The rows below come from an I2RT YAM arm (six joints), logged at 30 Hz.
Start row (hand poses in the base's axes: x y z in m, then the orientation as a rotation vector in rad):
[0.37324, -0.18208, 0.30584, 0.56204, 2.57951, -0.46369]
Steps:
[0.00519, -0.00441, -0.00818, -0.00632, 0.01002, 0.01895]
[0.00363, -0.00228, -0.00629, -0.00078, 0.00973, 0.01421]
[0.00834, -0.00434, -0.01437, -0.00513, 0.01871, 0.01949]
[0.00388, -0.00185, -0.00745, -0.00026, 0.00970, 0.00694]
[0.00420, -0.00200, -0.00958, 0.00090, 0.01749, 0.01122]
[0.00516, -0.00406, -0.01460, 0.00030, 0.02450, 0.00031]
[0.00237, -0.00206, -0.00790, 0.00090, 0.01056, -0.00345]
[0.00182, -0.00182, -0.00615, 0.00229, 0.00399, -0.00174]
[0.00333, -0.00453, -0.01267, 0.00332, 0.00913, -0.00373]
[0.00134, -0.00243, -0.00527, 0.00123, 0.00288, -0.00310]
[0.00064, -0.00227, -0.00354, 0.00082, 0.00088, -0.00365]
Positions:
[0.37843, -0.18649, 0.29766, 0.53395, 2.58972, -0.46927]
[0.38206, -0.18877, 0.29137, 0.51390, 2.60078, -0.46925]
[0.39040, -0.19311, 0.27700, 0.48425, 2.61936, -0.47637]
[0.39428, -0.19496, 0.26955, 0.47376, 2.62937, -0.47798]
[0.39848, -0.19696, 0.25997, 0.45687, 2.64769, -0.47950]
[0.40364, -0.20102, 0.24537, 0.45347, 2.67129, -0.48762]
[0.40601, -0.20308, 0.23747, 0.45707, 2.68137, -0.49117]
[0.40783, -0.20490, 0.23132, 0.45958, 2.68584, -0.49006]
[0.41116, -0.20943, 0.21865, 0.46446, 2.69539, -0.48999]
[0.41250, -0.21186, 0.21338, 0.46869, 2.69827, -0.49026]
[0.41314, -0.21413, 0.20984, 0.47381, 2.69902, -0.49050]

